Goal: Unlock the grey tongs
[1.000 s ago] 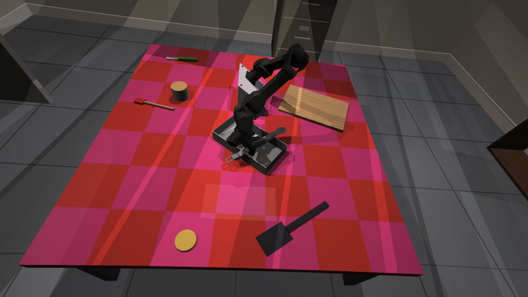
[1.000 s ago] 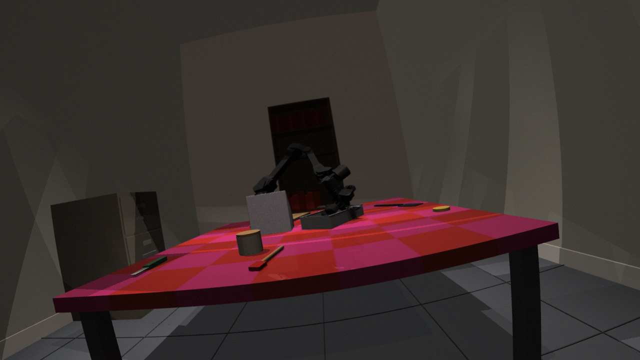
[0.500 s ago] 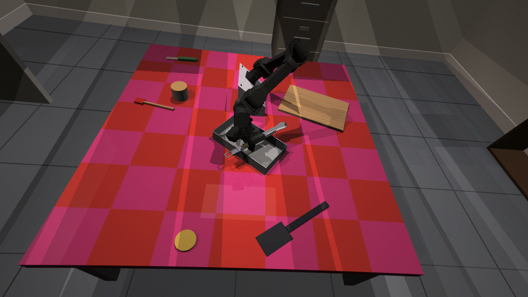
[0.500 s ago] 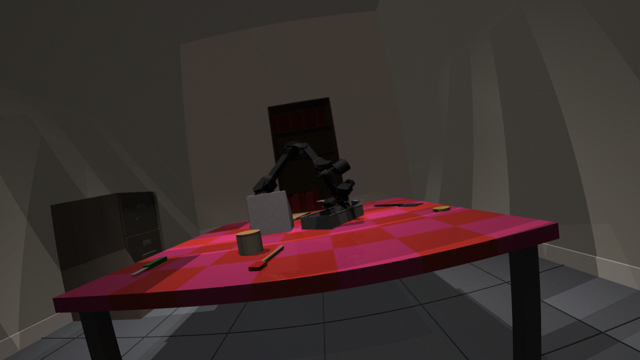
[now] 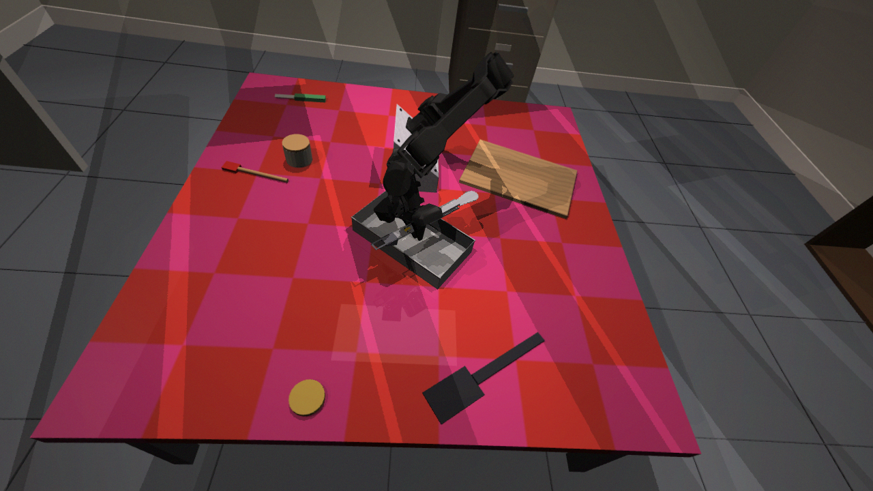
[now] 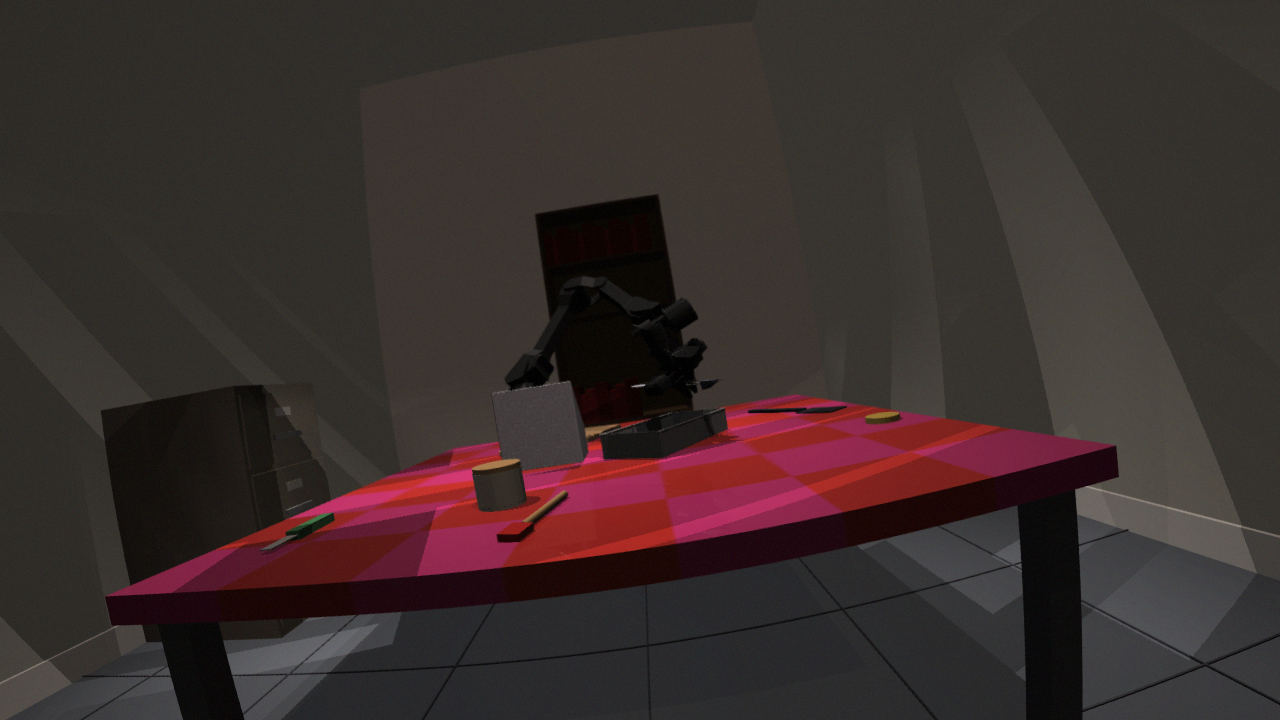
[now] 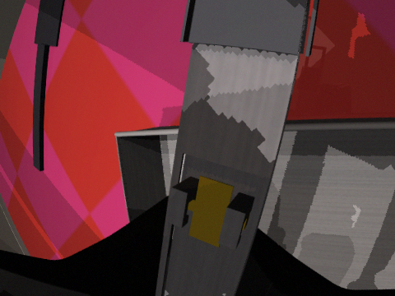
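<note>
Right now my gripper tip is 30 mm to the left of the yellow lock and 30 mm below it. The rest, counted from my gripper tip: yellow disc (380 mm ahead, 180 mm to the right, 90 mm below); roasting tin (70 mm behind, 20 mm to the right, 80 mm below); black spatula (280 mm ahead, 190 mm to the left, 100 mm below).
</note>
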